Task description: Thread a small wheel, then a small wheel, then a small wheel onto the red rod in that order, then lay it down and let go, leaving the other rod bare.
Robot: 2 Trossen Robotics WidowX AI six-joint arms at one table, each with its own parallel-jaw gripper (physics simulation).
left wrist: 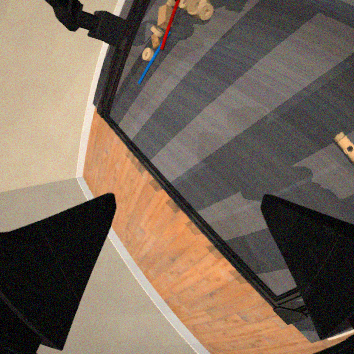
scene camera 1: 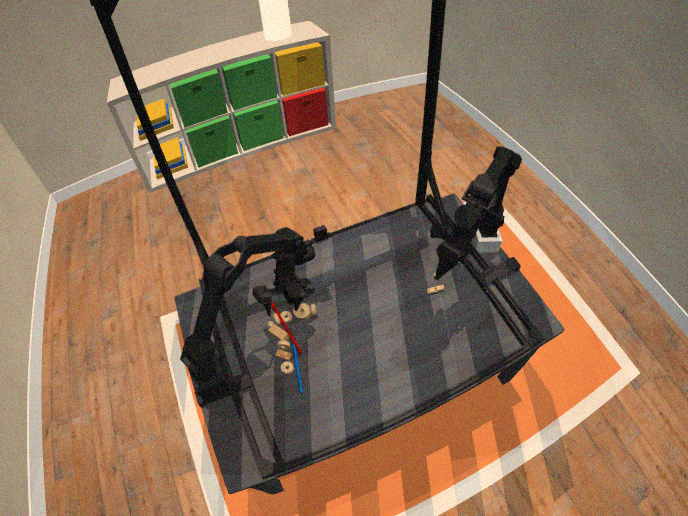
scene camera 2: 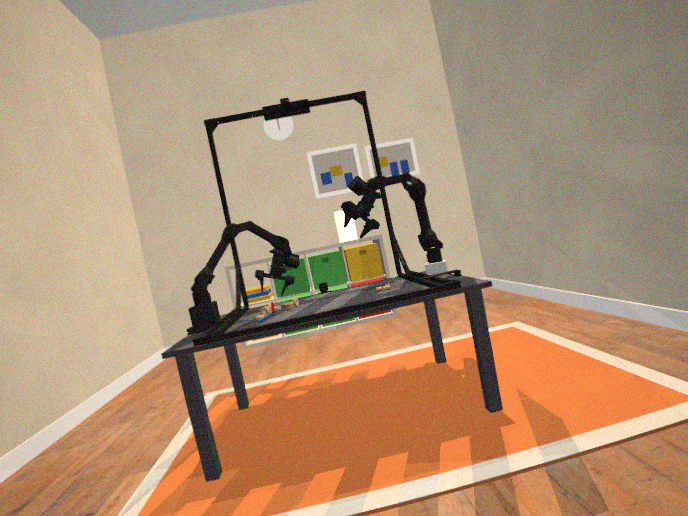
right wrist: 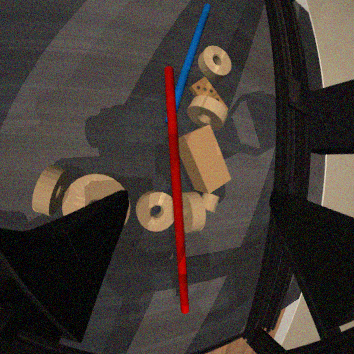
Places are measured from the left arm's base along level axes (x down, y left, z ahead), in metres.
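Pixels of known places: left gripper, fingertip midpoint: [left wrist: 190, 201] [scene camera 1: 440, 276] [scene camera 2: 352, 232]; right gripper, fingertip midpoint: [scene camera 1: 282, 313] [scene camera 2: 271, 294] [right wrist: 201, 197]; left arm's base, origin of the base link: [scene camera 1: 487, 231] [scene camera 2: 435, 261]; right arm's base, origin of the base link: [left wrist: 94, 23] [scene camera 1: 205, 372] [scene camera 2: 202, 304].
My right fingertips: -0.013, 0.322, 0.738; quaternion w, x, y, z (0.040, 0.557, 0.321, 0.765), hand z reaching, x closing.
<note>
For each thing: its top centre in the pictures, then the offset to it from my right fingertips, as dx, dy, dz.
- red rod, middle of its top: [right wrist: 181, 202] [scene camera 1: 281, 318] [scene camera 2: 272, 305] +0.052, -0.010, +0.015
- blue rod, middle of its top: [right wrist: 192, 49] [scene camera 1: 296, 365] [left wrist: 151, 57] +0.071, +0.149, -0.041
- larger wheel, middle of its top: [right wrist: 96, 207] [left wrist: 195, 3] [scene camera 1: 301, 310] +0.060, -0.044, -0.051
- wooden block, middle of its top: [right wrist: 209, 158] [scene camera 1: 278, 331] [left wrist: 161, 14] +0.050, +0.039, +0.021
- piece with holes, middle of its top: [right wrist: 210, 97] [scene camera 1: 283, 354] [left wrist: 154, 39] +0.072, +0.110, +0.004
- drilled wooden piece, middle of its top: [left wrist: 349, 148] [scene camera 1: 435, 288] +0.061, -0.112, -0.505
The red rod [scene camera 1: 286, 328] [scene camera 2: 272, 307] [left wrist: 170, 24] [right wrist: 174, 150] lies unheld, unbroken red from end to end, passing over one end of the blue rod [scene camera 1: 297, 369] [left wrist: 150, 65] [right wrist: 192, 50]. Both rods look bare. Small wheels lie loose beside them: one [right wrist: 145, 212] left of the red rod, one [right wrist: 196, 212] partly under it, one [right wrist: 208, 109] beside the blue rod's near end, and one [scene camera 1: 282, 367] [right wrist: 224, 68] farther along. My right gripper [scene camera 1: 283, 308] [scene camera 2: 272, 291] [right wrist: 201, 197] is open above them. My left gripper [scene camera 2: 354, 230] [left wrist: 190, 201] is open, high above the table.
A larger wheel [scene camera 1: 301, 306] [right wrist: 92, 181] and another wheel [right wrist: 46, 191] lie left of the rods in the right wrist view. A wooden block [scene camera 1: 277, 331] [right wrist: 205, 160] and a piece with holes [right wrist: 202, 87] lie right of them. A drilled wooden piece [scene camera 1: 435, 289] [left wrist: 344, 146] lies apart.
</note>
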